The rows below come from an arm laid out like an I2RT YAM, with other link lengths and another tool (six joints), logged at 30 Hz.
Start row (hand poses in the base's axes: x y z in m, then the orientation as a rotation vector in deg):
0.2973 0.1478 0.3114 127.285 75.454 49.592
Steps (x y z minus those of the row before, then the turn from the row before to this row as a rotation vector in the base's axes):
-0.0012 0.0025 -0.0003 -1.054 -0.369 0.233
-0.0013 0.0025 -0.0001 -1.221 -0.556 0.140
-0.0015 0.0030 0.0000 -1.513 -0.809 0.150
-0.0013 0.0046 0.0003 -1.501 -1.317 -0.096
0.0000 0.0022 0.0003 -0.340 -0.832 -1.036
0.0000 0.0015 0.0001 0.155 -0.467 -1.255
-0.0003 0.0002 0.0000 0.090 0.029 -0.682
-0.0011 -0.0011 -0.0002 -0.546 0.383 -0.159
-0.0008 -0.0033 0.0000 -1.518 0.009 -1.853
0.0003 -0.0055 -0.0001 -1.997 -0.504 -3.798
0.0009 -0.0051 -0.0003 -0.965 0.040 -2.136
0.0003 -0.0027 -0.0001 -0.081 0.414 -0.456
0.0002 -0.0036 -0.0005 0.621 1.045 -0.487
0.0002 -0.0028 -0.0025 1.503 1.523 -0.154
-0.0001 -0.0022 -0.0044 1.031 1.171 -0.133
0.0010 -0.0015 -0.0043 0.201 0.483 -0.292
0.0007 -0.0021 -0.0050 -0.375 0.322 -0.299
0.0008 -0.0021 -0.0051 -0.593 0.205 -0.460
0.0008 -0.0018 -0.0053 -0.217 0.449 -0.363
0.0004 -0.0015 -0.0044 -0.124 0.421 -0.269
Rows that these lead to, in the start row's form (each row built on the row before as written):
0.2961 0.1503 0.3111 126.108 75.727 49.157
0.2948 0.1528 0.3110 124.717 75.816 48.732
0.2933 0.1558 0.3110 122.924 75.829 48.313
0.2920 0.1604 0.3113 120.913 75.288 48.291
0.2920 0.1626 0.3116 120.583 73.718 48.369
0.2920 0.1641 0.3117 120.975 72.002 48.403
0.2917 0.1643 0.3117 121.376 71.212 48.154
0.2906 0.1632 0.3115 121.273 71.315 47.287
0.2898 0.1599 0.3115 120.910 69.430 45.293
0.2901 0.1544 0.3114 120.625 65.142 42.584
0.2910 0.1493 0.3111 120.731 62.891 40.867
0.2913 0.1466 0.3110 121.085 62.611 40.189
0.2915 0.1430 0.3105 122.397 62.535 39.350
0.2917 0.1402 0.3080 124.585 62.972 38.776
0.2916 0.1380 0.3036 126.168 63.299 38.229
0.2926 0.1365 0.2993 126.729 63.178 37.743
0.2933 0.1344 0.2943 126.715 63.024 37.024
0.2941 0.1323 0.2892 126.515 62.643 36.210
0.2949 0.1305 0.2839 126.723 62.464 35.440
0.2953 0.1290 0.2795 126.954 62.372 34.802

